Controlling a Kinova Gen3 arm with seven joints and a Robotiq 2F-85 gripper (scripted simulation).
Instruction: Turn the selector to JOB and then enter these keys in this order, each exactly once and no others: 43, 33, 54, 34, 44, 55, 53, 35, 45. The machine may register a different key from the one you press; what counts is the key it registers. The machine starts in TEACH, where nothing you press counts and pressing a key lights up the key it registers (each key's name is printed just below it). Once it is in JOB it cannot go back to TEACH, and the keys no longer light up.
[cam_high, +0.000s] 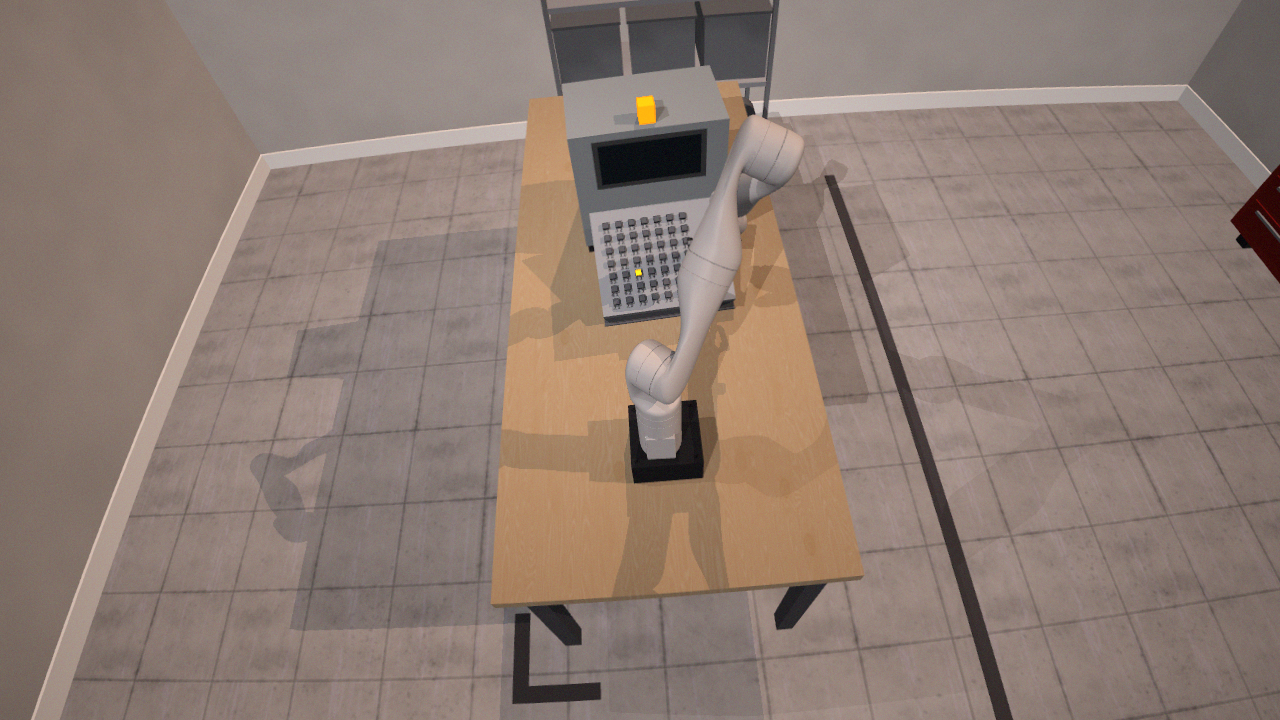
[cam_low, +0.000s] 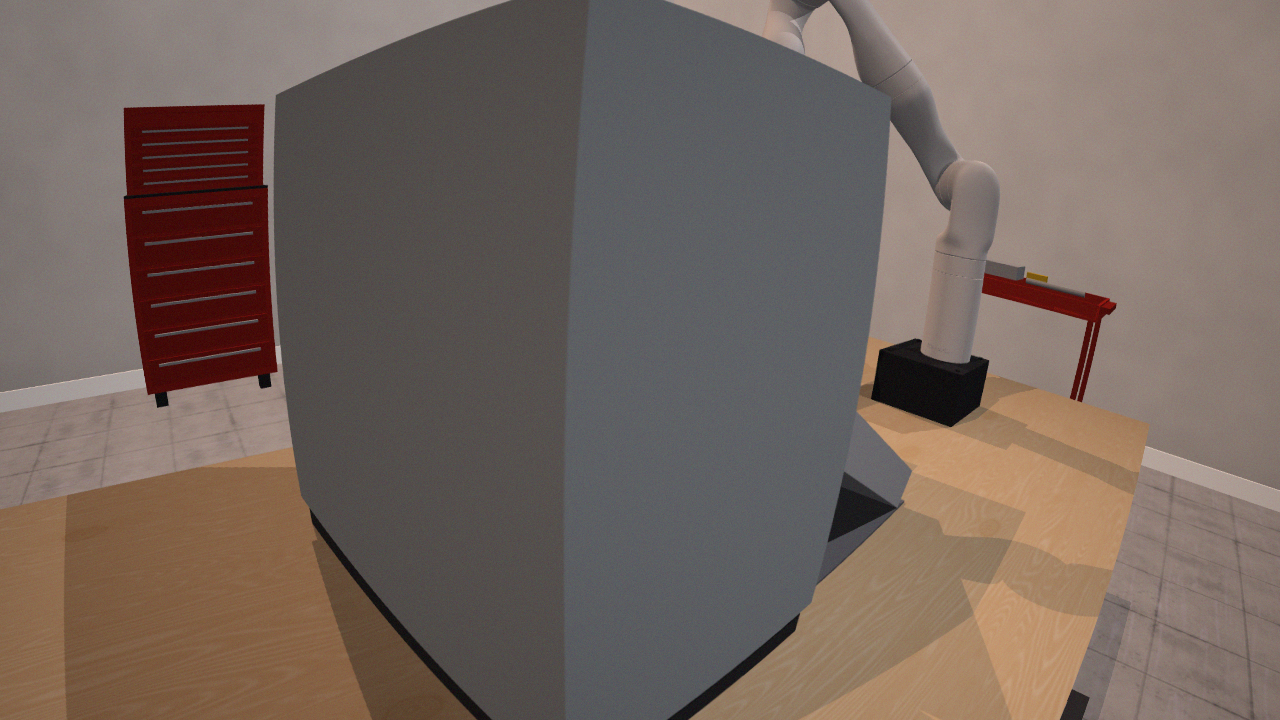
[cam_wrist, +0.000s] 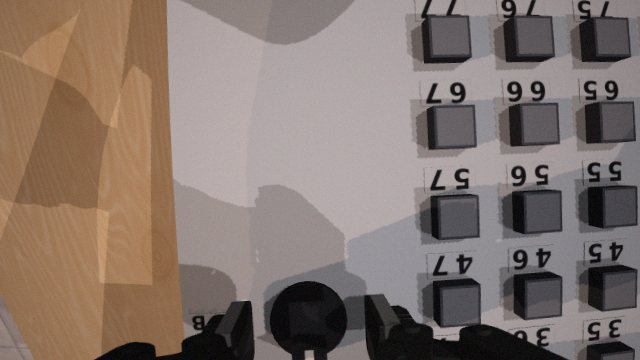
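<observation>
My hand is 10 mm short of the black selector knob and 10 mm above it. Also, from my hand: keypad: 110 mm to the left, 60 mm below, 20 mm ahead.
</observation>
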